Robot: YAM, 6 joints.
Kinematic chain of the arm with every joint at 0, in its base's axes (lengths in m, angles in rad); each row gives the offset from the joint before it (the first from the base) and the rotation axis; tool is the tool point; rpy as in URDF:
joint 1: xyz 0 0 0.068 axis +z
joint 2: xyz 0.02 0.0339 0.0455 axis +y
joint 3: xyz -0.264 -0.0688 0 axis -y
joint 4: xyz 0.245 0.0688 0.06 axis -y
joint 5: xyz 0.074 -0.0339 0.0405 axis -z
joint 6: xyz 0.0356 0 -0.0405 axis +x
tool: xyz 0 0 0 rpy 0 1.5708 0
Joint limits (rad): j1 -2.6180..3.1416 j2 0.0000..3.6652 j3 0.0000..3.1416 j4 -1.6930..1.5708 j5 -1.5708..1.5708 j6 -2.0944..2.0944
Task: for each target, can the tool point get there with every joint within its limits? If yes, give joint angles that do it. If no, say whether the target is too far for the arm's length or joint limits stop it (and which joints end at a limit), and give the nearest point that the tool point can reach.
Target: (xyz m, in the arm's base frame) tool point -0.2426 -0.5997 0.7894
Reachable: no: too far | nearest point -0.1671 -0.4131 0.5724 | short by 0.296 m
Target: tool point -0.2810 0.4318 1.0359
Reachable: no: too far | nearest point -0.1724 0.2649 0.6649 | short by 0.421 m
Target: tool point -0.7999 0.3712 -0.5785
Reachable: no: too far | nearest point -0.4714 0.2188 -0.2582 | short by 0.483 m
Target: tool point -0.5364 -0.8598 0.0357
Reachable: no: too far | nearest point -0.3408 -0.5463 0.0646 | short by 0.371 m
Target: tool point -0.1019 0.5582 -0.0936
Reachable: yes | joints 1.7997 3.3020 2.7371 -0.4971 0.8801 1.3717
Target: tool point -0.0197 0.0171 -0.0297
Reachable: yes | joints -0.8210 2.9891 0.2468 -0.0950 0.0791 -1.1559
